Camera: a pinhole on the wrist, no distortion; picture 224 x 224 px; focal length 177.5 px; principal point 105.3 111.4 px. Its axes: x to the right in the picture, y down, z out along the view. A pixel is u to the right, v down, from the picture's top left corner.
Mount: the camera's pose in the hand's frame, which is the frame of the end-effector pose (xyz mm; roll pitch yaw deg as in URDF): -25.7 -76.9 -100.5 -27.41 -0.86 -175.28
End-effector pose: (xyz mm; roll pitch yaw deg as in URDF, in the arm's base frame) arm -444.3 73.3 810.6 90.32 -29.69 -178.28
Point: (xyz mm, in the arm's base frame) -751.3 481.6 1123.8
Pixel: outside the picture
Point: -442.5 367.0 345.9
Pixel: 194.6 143.0
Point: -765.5 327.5 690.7
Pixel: 13.4 114.7
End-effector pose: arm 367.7 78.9 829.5 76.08 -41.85 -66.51
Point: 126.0 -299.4 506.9
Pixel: 119.9 178.8
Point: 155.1 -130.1 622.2
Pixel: 131.2 129.1
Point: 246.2 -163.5 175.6
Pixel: outside the picture
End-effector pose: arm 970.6 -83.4 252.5 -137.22 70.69 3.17
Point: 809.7 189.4 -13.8
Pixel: 7.9 17.1
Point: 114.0 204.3 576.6
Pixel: outside the picture
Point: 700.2 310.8 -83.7
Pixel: 26.8 22.8
